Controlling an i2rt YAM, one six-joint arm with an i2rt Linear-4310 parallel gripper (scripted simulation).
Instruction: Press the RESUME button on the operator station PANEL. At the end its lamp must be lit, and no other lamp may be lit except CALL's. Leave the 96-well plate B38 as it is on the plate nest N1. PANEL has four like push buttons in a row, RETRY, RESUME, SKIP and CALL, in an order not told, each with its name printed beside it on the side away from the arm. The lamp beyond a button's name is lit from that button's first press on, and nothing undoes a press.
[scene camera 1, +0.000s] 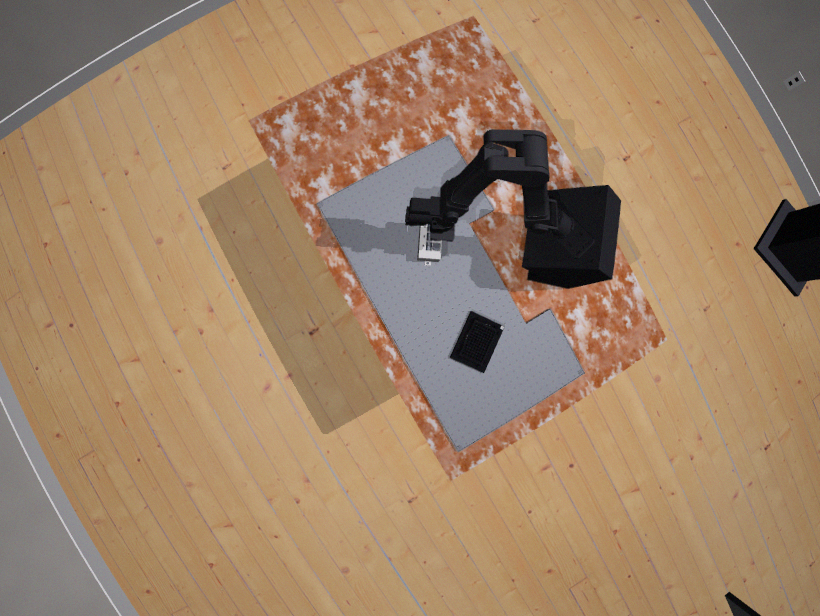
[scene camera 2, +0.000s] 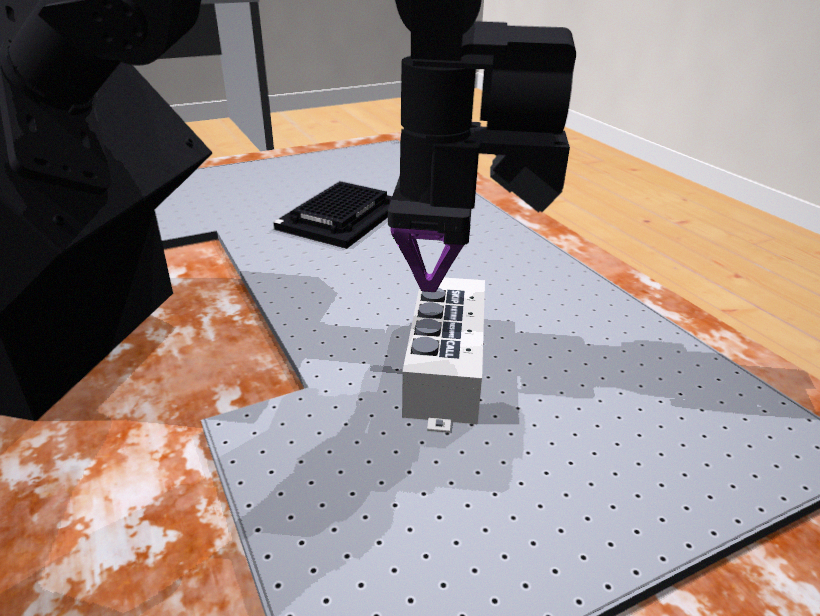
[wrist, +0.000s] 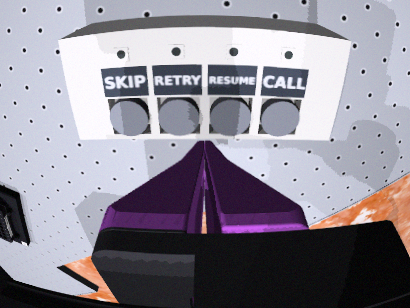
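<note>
My gripper (scene camera 2: 428, 290), (wrist: 204, 151). Black 96-well plate B38 (scene camera 2: 343, 203). White panel (wrist: 204, 57).
</note>
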